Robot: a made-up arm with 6 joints. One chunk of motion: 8 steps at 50 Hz.
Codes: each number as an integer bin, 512 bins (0 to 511) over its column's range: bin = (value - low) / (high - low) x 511, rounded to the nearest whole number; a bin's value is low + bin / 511 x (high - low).
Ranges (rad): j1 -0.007..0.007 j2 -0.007..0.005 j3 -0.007..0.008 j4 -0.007..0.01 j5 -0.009..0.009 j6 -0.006..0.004
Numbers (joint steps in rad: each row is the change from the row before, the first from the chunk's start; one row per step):
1: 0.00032 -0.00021 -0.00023 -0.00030 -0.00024 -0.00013
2: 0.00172 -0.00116 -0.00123 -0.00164 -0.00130 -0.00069
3: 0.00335 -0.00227 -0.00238 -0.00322 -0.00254 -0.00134
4: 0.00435 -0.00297 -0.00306 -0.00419 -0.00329 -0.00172
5: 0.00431 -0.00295 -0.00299 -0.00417 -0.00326 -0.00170
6: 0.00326 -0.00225 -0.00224 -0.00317 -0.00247 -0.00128
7: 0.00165 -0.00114 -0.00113 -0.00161 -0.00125 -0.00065
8: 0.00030 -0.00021 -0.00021 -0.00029 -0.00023 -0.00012
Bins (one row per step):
1: 267 289 231 201 249 300
2: 318 249 197 161 219 271
3: 378 201 157 114 183 238
4: 414 172 134 84 162 219
5: 413 172 137 85 163 220
6: 374 202 162 115 185 241
7: 316 250 200 162 220 273
8: 266 289 231 202 249 300

